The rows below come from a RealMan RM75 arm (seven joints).
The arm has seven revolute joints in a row. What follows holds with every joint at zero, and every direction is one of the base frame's. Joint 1 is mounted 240.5 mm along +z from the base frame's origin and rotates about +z. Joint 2 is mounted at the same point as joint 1 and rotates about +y. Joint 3 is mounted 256 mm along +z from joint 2 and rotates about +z. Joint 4 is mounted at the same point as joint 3 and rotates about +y. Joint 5 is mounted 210 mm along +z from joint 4 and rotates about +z. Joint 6 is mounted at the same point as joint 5 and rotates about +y. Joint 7 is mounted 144 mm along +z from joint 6 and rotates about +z. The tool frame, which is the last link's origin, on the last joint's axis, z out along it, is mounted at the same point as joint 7; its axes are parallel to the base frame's.
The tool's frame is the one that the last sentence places.
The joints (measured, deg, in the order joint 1, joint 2, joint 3, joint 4, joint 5, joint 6, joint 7), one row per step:
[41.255 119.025 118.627 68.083 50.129 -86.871 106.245]
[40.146 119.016 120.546 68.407 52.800 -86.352 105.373]
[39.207 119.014 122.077 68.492 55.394 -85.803 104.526]
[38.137 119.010 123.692 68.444 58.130 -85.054 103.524]
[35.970 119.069 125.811 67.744 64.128 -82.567 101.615]
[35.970 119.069 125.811 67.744 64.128 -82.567 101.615]
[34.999 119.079 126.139 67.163 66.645 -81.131 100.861]
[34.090 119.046 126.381 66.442 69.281 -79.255 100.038]
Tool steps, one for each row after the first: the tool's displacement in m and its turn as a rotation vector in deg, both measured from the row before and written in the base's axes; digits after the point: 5 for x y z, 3 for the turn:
[0.00196 0.00048 0.00726 1.733 3.462 -0.366]
[0.00150 0.00030 0.00596 1.501 3.145 -0.214]
[0.00279 0.00042 0.00663 1.829 3.252 -0.322]
[0.00547 0.00123 0.01035 3.854 6.485 -0.810]
[0.00000 0.00000 0.00000 0.000 0.000 0.000]
[0.00323 0.00055 0.00273 1.561 2.456 -0.587]
[0.00339 0.00163 0.00321 1.952 2.469 -0.733]

